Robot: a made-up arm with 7 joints. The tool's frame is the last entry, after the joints.
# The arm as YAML. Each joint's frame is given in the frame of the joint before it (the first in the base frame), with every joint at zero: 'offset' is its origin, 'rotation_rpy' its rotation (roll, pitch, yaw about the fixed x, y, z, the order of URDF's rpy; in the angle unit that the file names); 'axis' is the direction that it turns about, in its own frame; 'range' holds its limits. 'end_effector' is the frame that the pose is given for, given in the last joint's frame.
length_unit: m
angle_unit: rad
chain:
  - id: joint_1
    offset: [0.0, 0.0, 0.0]
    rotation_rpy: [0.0, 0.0, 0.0]
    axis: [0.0, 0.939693, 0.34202]
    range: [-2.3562, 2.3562]
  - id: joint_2
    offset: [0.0, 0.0, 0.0]
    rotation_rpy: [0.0, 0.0, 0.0]
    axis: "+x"
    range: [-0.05, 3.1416]
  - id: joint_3
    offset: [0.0, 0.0, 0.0]
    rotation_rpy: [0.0, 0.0, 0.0]
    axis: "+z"
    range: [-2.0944, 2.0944]
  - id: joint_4
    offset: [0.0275, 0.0, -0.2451]
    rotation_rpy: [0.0, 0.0, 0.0]
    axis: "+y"
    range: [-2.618, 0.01]
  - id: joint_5
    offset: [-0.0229, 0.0, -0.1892]
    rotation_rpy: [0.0, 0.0, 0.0]
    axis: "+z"
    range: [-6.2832, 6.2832]
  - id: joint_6
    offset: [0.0, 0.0, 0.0]
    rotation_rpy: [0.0, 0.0, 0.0]
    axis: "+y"
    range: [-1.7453, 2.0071]
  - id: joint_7
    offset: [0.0, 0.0, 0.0]
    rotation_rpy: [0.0, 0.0, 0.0]
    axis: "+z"
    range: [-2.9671, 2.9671]
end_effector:
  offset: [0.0, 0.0, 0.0]
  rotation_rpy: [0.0, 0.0, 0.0]
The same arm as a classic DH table. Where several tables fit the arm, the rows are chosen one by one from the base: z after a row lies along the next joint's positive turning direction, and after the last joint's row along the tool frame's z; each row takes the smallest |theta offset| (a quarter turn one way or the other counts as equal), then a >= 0, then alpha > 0; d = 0 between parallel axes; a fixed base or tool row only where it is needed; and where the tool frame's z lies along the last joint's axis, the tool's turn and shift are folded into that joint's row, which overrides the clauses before.
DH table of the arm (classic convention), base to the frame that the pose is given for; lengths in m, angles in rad. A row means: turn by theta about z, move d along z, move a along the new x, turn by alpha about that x. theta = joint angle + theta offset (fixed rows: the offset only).
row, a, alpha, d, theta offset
base (fixed), 0.0000, -1.2218, 0.0000, 0.0000
joint_1, 0.0000, 1.5708, 0.0000, 1.5708
joint_2, 0.0000, -1.5708, 0.0000, 1.2218
joint_3, 0.0275, -1.5708, -0.2451, -1.5708
joint_4, -0.0229, 1.5708, 0.0000, 0.0000
joint_5, 0.0000, -1.5708, -0.1892, 0.0000
joint_6, 0.0000, 1.5708, 0.0000, 0.0000
joint_7, 0.0000, 0.0000, 0.0000, 0.0000
Joint limits (rad, base to tool): -2.3562..2.3562 -0.0500..3.1416 -2.0944..2.0944 -2.6180..0.0100 -6.2832..6.2832 -1.7453..2.0071 -2.9671..2.9671

